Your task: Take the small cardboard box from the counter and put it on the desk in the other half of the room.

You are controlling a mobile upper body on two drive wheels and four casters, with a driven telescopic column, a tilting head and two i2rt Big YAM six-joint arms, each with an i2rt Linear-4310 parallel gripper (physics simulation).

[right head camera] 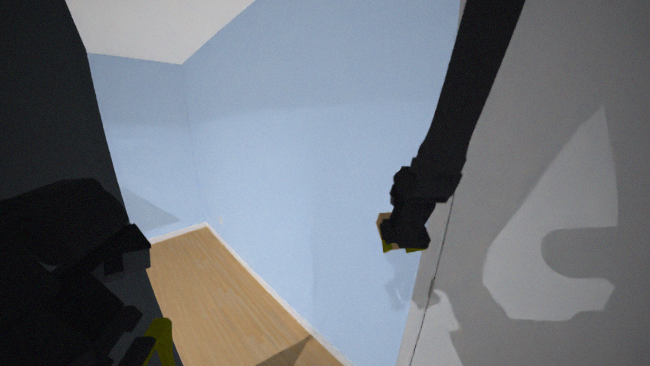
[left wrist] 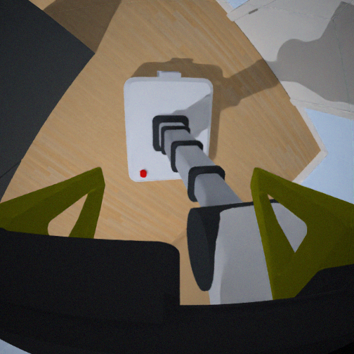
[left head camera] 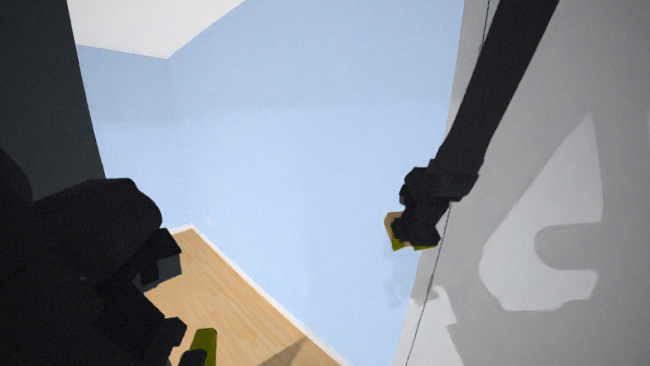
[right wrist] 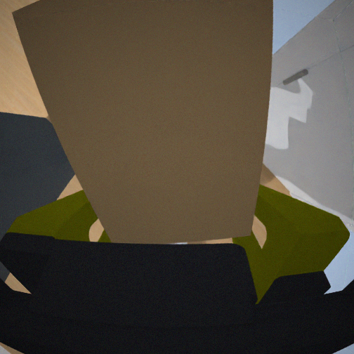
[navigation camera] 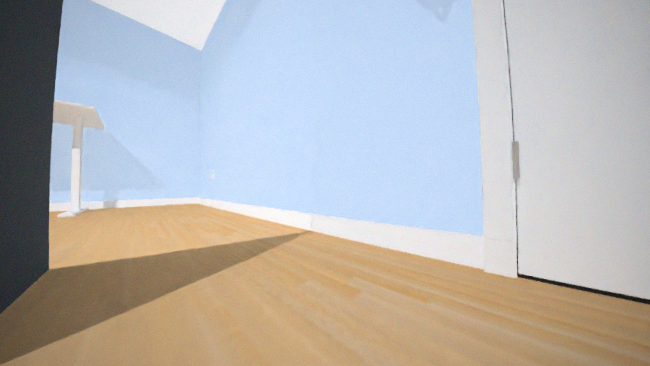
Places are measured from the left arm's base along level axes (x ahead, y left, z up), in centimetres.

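Pixels of known places: right gripper, fingertip midpoint: [right head camera: 394, 250] [left head camera: 403, 248].
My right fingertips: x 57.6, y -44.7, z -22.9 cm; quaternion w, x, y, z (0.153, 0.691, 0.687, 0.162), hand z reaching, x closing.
Behind a point stands the place of what it marks.
The small cardboard box [left head camera: 392, 218] {x 61.3, y -41.7, z -15.2 cm} [right head camera: 382, 218] {x 61.6, y -41.4, z -15.1 cm} [right wrist: 165, 115] is held up in the air, and its brown face fills much of the right wrist view. My right gripper [left head camera: 410, 244] {x 57.6, y -44.7, z -22.9 cm} [right head camera: 399, 246] {x 57.6, y -44.7, z -22.9 cm} [right wrist: 177, 177] is shut on it, with an olive finger on each side. My left gripper [left wrist: 177, 175] is open and empty above the robot's own base; one of its fingers shows at the bottom left of both head views. The white desk [navigation camera: 76, 175] {x 189.1, y 212.7, z -119.6 cm} stands far off at the left in the navigation view, partly hidden by a dark panel. The counter cannot be made out.
The tall dark panel [navigation camera: 25, 125] {x 68.4, y 43.5, z -118.6 cm} [left head camera: 40, 75] {x 45.5, y 25.5, z 17.3 cm} [right head camera: 40, 60] {x 45.8, y 25.2, z 21.7 cm} stands close at the left. A blue wall [navigation camera: 350, 110] {x 109.5, y -34.3, z -98.6 cm} [left head camera: 300, 150] {x 130.0, y -11.8, z -6.1 cm} runs along the right to a far corner. A white door [navigation camera: 585, 150] {x 67.3, y -77.8, z -125.5 cm} with a hinge and frame is near at the right, beside the right arm.
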